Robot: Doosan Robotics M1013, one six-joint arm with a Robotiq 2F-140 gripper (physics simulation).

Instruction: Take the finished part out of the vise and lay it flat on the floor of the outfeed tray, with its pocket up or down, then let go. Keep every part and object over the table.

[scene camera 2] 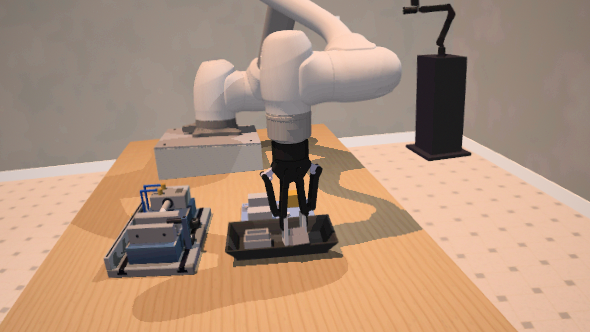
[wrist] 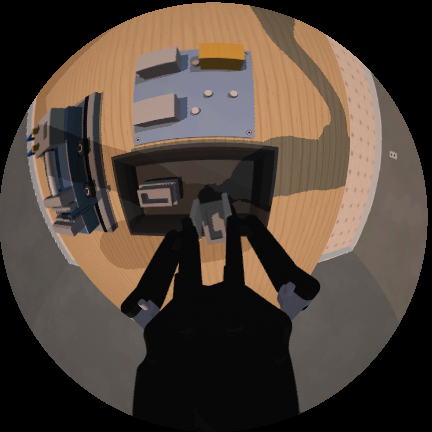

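Pixels of known places: gripper, between the fingertips: (scene camera 2: pixel 294 241) (wrist: pixel 211 203); arm's base, origin of its link: (scene camera 2: pixel 216 132).
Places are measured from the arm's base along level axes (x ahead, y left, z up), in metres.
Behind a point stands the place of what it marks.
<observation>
My gripper (scene camera 2: pixel 295 230) @(z -0.063, x 0.805, y 0.126 m) (wrist: pixel 211 203) @(z -0.063, x 0.805, y 0.126 m) points down into the outfeed tray and is shut on the finished part. The finished part (scene camera 2: pixel 300 237) @(z -0.030, x 0.853, y 0.130 m) (wrist: pixel 215 229) @(z -0.033, x 0.832, y 0.128 m) is a small light grey block; its pocket shows in the wrist view. It is low inside the black outfeed tray (scene camera 2: pixel 280 252) @(z -0.068, x 0.837, y 0.088 m) (wrist: pixel 123 190) @(z -0.054, x 0.754, y -0.009 m), right of the middle, and looks slightly turned. Whether it touches the tray floor I cannot tell. The vise (scene camera 2: pixel 154 251) @(z -0.041, x 0.805, y -0.177 m) (wrist: pixel 76 165) @(z -0.049, x 0.676, y -0.107 m) stands to the left of the tray; no part shows between its jaws.
A second grey pocketed part (scene camera 2: pixel 257 238) @(z -0.053, x 0.787, y 0.047 m) (wrist: pixel 156 195) @(z -0.057, x 0.776, y 0.046 m) lies in the left half of the tray. Behind the tray a blue-grey plate (scene camera 2: pixel 244 215) @(z -0.082, x 0.599, y 0.036 m) (wrist: pixel 220 122) @(z -0.082, x 0.686, y 0.157 m) bears two grey blocks (wrist: pixel 159 62) @(z -0.046, x 0.576, y 0.090 m) (wrist: pixel 156 110) @(z -0.046, x 0.657, y 0.078 m) and a yellow block (scene camera 2: pixel 293 198) @(z -0.057, x 0.589, y 0.172 m) (wrist: pixel 221 55) @(z -0.046, x 0.586, y 0.171 m).
</observation>
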